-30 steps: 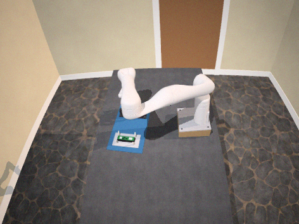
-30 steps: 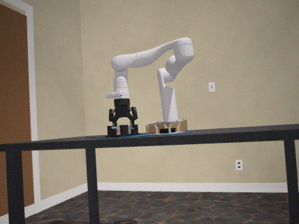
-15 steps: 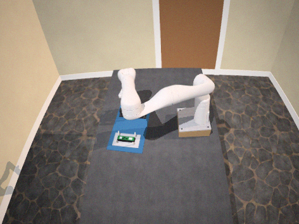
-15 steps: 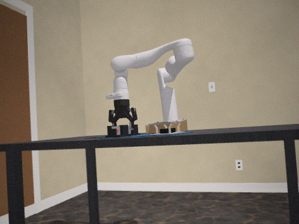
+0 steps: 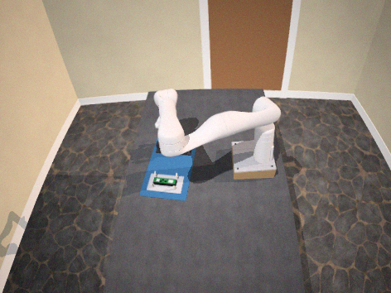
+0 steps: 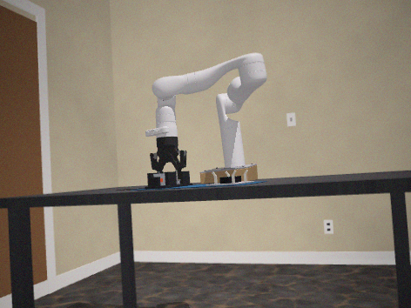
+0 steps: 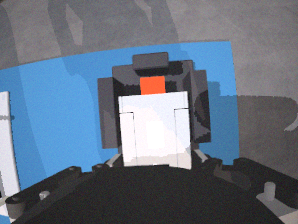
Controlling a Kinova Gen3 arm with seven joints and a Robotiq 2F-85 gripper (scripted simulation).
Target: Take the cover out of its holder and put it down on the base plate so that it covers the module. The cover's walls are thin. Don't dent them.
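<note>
My gripper is now 1 cm above the white cover.
</note>
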